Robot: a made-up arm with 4 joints.
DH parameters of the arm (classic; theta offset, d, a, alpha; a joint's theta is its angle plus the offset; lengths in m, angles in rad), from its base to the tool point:
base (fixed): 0.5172 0 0.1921 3.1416
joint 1: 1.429 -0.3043 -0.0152 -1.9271
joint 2: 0 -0.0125 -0.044 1.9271
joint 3: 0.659 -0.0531 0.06 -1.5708
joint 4: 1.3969 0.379 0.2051 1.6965
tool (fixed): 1.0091 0.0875 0 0
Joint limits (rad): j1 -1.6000..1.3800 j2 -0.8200..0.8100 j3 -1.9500..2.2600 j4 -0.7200..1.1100
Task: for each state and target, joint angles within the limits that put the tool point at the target. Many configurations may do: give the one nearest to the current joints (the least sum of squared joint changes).
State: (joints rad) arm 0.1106 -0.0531 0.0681 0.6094
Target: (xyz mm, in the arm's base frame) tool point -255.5 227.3 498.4
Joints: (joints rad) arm 0.1456 0.2715 0.0898 0.7297
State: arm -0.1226 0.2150 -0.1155 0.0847
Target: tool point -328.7 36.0 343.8
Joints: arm -0.1785 0.6683 0.4755 0.0413
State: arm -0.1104 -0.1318 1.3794 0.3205
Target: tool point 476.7 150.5 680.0
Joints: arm 0.3805 -0.8200 1.8053 0.6675
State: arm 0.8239 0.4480 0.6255 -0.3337
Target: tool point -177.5 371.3 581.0
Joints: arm 0.0384 -0.1905 1.0768 -0.2482
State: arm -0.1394 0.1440 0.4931 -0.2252
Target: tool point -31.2 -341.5 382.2
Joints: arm -0.8987 0.4273 0.2919 -0.5068
